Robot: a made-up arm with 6 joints. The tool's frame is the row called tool.
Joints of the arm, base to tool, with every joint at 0 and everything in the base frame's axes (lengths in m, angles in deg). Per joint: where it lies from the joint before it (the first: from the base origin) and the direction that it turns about. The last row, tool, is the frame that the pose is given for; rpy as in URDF.
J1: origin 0 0 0.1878 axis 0 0 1
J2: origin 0 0 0 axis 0 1 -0.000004
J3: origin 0.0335 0 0.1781 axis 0 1 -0.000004
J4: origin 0.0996 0 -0.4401 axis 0 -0.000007 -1
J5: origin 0 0 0 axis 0 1 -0.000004
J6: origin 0.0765 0 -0.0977 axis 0 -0.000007 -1
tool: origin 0 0 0 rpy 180 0 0
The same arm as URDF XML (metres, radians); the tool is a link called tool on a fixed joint. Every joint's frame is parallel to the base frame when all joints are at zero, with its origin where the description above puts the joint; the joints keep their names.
<robot name="arm">
<joint name="tool_fixed" type="fixed"><parent link="link6"/><child link="tool"/><origin xyz="0 0 0" rpy="3.1416 0 0"/></joint>
<joint name="J6" type="continuous"><parent link="link5"/><child link="link6"/><origin xyz="0.0765 0 -0.0977"/><axis xyz="0 0 -1"/></joint>
<joint name="J5" type="continuous"><parent link="link4"/><child link="link5"/><origin xyz="0 0 0"/><axis xyz="0 1 0"/></joint>
<joint name="J4" type="continuous"><parent link="link3"/><child link="link4"/><origin xyz="0.0996 0 -0.4401"/><axis xyz="0 0 -1"/></joint>
<joint name="J3" type="continuous"><parent link="link2"/><child link="link3"/><origin xyz="0.0335 0 0.1781"/><axis xyz="0 1 0"/></joint>
<joint name="J2" type="continuous"><parent link="link1"/><child link="link2"/><origin xyz="0 0 0"/><axis xyz="0 1 0"/></joint>
<joint name="J1" type="continuous"><parent link="base_link"/><child link="link1"/><origin xyz="0 0 0.1878"/><axis xyz="0 0 1"/></joint>
<link name="base_link"/>
<link name="link1"/>
<link name="link2"/>
<link name="link3"/>
<link name="link4"/>
<link name="link5"/>
<link name="link6"/>
<link name="tool"/>
</robot>

